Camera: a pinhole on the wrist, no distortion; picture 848 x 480 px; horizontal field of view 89.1 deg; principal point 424.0 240.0 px. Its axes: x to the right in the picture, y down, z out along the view. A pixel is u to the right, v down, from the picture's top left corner.
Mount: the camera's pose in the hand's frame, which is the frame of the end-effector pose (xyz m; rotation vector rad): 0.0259 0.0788 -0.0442 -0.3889 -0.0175 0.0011
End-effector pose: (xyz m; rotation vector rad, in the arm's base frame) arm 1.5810 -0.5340 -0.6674 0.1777 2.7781 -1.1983
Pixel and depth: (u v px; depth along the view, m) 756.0 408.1 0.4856
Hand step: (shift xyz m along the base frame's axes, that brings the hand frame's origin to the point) -0.3020 0.0771 -0.6046
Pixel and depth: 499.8 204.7 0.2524
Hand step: -0.0307 -0.0341 -0.2561
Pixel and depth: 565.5 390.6 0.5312
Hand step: -0.0999 0.0438 -0.6117
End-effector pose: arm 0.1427 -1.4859 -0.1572 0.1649 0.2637 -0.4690
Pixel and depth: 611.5 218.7 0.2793
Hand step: 0.2499 0.0433 0.1866
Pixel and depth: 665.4 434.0 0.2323
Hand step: 0.2822 0.1391 0.1086
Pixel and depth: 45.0 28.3 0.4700
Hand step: -0.2210 0.1022 0.5670
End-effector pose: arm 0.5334 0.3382 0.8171 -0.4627 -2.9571 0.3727
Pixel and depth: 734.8 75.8 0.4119
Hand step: -0.3369 0.0942 -0.3830
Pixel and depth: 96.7 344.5 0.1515
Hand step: 0.1221 0.1099 -0.1290
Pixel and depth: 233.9 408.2 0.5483
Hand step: 0.2896 0.2915 -0.5085
